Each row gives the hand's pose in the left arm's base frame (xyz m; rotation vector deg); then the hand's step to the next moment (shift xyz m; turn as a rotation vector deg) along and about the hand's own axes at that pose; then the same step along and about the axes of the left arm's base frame.
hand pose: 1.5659 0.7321 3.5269 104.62 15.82 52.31
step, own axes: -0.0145 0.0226 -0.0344 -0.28 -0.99 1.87
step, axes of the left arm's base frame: -0.0388 0.0057 0.0192 1.32 -1.02 -1.33
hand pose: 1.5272 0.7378 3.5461 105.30 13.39 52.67
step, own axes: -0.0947 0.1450 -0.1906 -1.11 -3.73 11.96
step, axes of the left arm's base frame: -0.2305 0.0172 0.1135 8.30 -7.34 -5.94
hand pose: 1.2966 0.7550 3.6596 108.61 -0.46 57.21
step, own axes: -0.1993 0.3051 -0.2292 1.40 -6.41 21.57
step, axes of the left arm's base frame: -0.3986 -0.0710 0.1462 17.11 -12.10 -8.31
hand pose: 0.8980 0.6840 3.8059 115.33 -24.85 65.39
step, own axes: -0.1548 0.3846 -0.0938 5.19 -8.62 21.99
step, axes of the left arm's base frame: -0.3733 -0.1896 0.0733 20.76 -10.70 -6.27
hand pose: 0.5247 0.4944 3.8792 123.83 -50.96 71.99
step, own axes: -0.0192 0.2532 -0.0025 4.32 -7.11 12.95
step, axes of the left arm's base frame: -0.1949 -0.1627 0.0052 14.19 -5.30 -2.74
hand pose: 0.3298 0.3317 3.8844 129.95 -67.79 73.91
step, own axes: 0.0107 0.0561 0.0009 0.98 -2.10 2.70
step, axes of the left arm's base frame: -0.0395 -0.0413 -0.0002 3.45 -0.76 -0.42
